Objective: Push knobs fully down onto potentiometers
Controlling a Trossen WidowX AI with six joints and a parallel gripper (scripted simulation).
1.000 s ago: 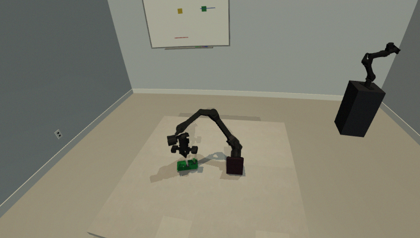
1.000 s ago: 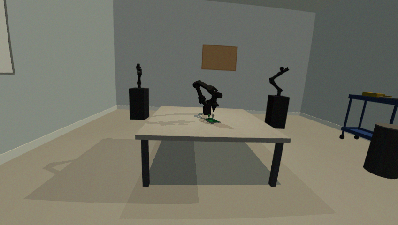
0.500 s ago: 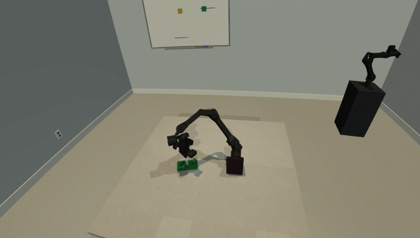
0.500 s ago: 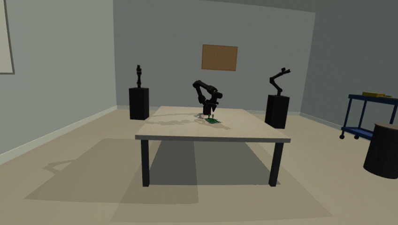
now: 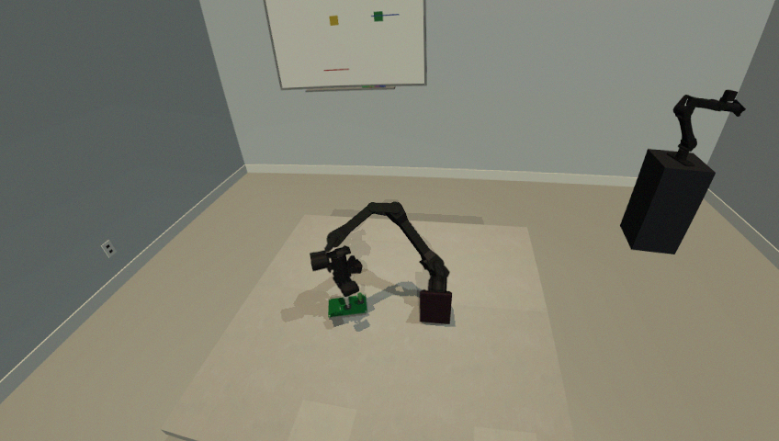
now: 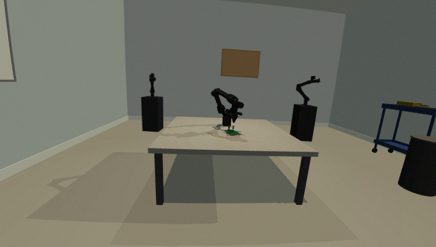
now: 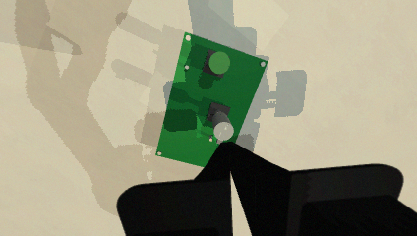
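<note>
The white knob is 4 cm below my gripper tip. The rest, counted from my gripper tip: green knob 6 cm below, 4 cm to the right, 4 cm behind.
</note>
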